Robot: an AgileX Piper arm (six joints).
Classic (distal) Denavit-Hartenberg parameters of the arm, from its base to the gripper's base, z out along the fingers. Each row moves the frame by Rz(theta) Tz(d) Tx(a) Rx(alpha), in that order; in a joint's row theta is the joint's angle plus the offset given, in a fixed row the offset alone. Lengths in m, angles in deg.
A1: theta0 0; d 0.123; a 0; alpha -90
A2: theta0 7.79; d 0; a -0.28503; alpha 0
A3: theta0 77.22; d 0; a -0.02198; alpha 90
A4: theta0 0; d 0.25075; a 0; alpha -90
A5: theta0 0; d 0; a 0; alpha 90
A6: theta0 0; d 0.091; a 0; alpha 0
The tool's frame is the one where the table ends.
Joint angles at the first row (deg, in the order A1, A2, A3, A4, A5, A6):
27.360, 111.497, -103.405, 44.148, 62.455, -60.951
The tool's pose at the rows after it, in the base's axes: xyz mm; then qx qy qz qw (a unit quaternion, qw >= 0):
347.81, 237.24, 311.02, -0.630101, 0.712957, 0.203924, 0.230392
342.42, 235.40, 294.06, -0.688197, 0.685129, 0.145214, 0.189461
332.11, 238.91, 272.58, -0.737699, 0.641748, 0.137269, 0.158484
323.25, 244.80, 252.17, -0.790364, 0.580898, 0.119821, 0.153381
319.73, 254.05, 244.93, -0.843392, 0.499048, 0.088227, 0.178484
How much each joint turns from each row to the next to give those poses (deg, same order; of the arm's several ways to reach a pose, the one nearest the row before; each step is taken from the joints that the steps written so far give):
1.016, -0.682, -0.041, -13.197, 5.676, -0.365
1.497, 0.103, 2.142, -7.746, 1.302, -4.244
1.392, 0.092, 4.210, -1.242, -0.073, -6.832
1.671, 0.000, 4.420, -1.035, -3.320, -8.832
1.653, 0.000, 1.745, -0.722, -4.484, -10.572

